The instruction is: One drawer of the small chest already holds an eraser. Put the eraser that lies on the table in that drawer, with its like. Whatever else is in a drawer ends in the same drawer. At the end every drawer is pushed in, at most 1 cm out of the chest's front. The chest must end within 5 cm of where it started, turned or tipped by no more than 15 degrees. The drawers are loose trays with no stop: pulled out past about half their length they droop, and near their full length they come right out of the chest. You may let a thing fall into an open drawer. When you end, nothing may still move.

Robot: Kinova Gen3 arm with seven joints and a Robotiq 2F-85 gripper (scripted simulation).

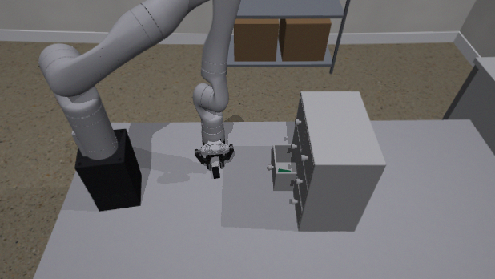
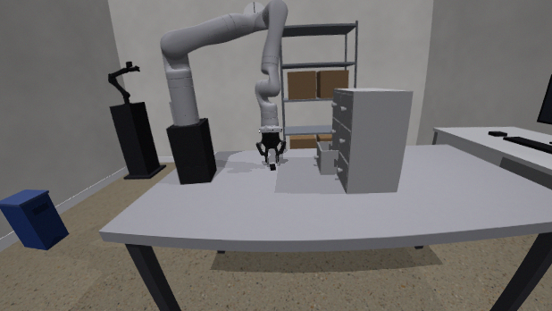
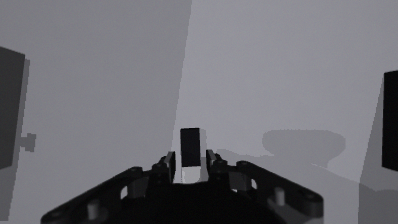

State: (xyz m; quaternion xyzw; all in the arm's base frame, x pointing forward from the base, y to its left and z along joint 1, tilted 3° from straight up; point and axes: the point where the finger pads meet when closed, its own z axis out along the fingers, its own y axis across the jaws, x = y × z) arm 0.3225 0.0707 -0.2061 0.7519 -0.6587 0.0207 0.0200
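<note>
My gripper is now 1 cm to the right of the black-and-white eraser and 3 cm above it. From my hand the other things lie so: green eraser: 26 cm ahead, 4 cm to the right, 2 cm below; then red thing: 30 cm ahead, 19 cm to the right, 3 cm below.
</note>
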